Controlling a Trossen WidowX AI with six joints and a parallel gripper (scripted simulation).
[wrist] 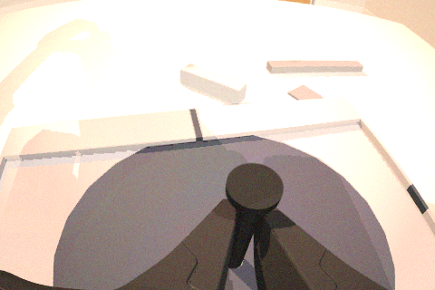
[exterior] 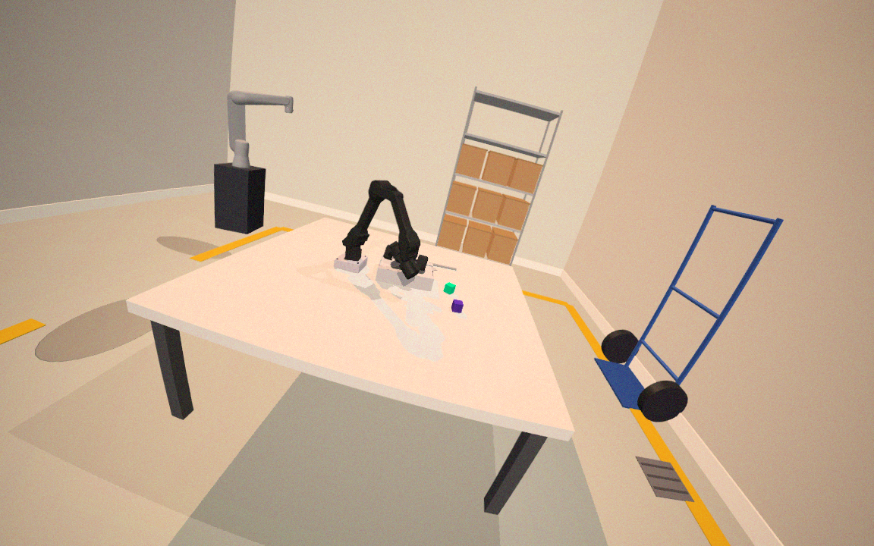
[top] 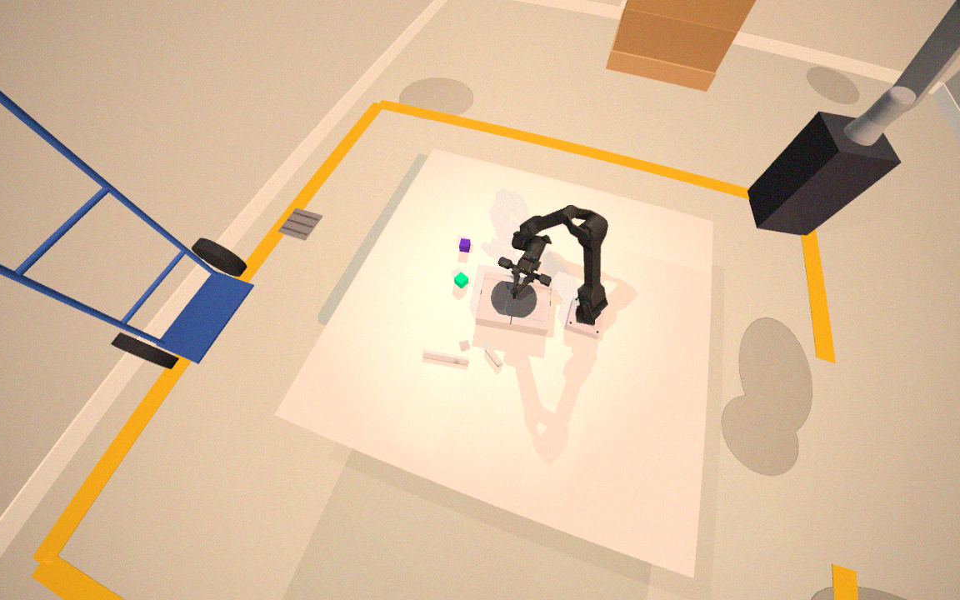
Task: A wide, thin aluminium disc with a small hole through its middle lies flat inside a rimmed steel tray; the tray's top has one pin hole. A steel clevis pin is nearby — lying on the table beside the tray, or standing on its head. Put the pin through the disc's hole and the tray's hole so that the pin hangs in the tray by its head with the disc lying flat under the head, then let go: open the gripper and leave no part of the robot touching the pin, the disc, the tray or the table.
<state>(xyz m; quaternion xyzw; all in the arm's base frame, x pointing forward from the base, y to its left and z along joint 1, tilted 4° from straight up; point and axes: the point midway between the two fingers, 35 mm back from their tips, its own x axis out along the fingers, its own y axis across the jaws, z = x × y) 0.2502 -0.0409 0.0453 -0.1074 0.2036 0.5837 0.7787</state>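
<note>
My gripper tip is now 10 mm above the clevis pin. The rest, counted from my gripper tip: pale rimmed tray (10 mm behind, 40 mm below); then aluminium disc (30 mm below); then green cube (200 mm ahead, 60 mm to the right, 70 mm below).
</note>
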